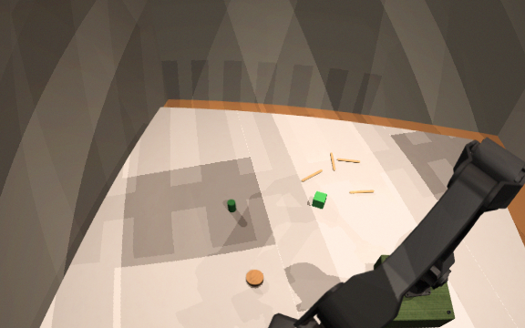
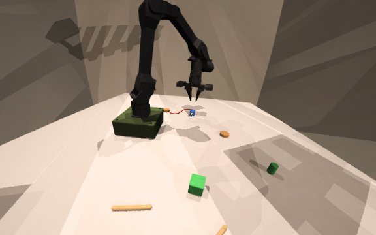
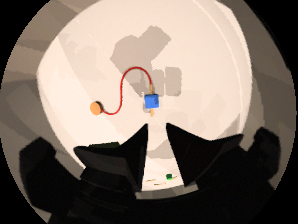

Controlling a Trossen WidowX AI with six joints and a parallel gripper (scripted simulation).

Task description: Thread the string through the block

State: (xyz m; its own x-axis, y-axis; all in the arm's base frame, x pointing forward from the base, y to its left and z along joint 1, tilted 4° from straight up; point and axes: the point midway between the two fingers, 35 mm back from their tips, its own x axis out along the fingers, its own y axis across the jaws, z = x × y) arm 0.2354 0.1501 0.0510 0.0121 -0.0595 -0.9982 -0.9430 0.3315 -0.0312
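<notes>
Now: gripper tip 70 mm above the small blue block, 20 mm to the right of it and 10 mm short of it. The rest, counted from my gripper tip: green cube: 420 mm to the right, 70 mm below, 40 mm behind; thin wooden stick: 80 mm below, 40 mm to the left, 10 mm ahead; round wooden button: 150 mm behind, 80 mm below, 60 mm to the left.
</notes>
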